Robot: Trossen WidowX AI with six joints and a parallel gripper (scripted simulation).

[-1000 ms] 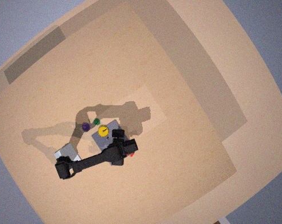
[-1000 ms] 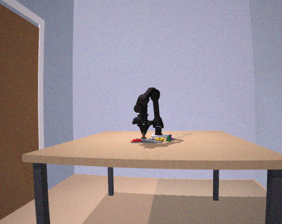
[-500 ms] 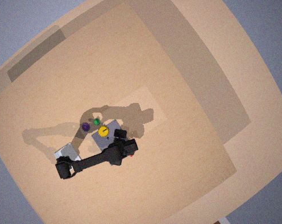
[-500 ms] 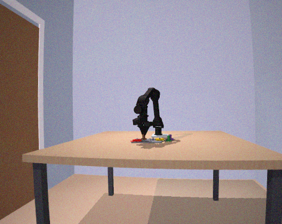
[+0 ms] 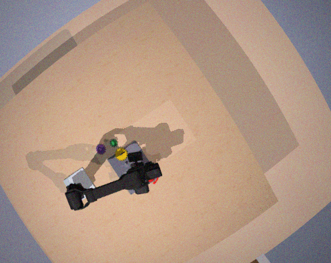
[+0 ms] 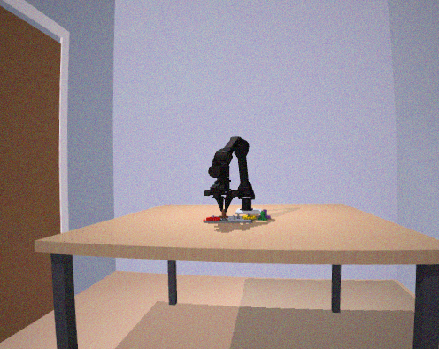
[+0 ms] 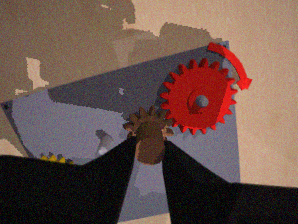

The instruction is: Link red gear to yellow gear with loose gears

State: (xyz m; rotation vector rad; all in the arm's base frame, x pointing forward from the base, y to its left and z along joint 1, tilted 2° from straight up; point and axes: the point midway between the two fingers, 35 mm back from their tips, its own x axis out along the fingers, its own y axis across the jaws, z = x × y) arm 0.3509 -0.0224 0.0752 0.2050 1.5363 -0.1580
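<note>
My gripper tip is now 10 mm above the brown gear. The rest, counted from my gripper tip: red arrow (70 mm to the right, 50 mm ahead, 40 mm below); red gear (40 mm to the right, 30 mm below, 20 mm ahead); yellow gear (100 mm to the left, 60 mm behind, 30 mm below).
</note>
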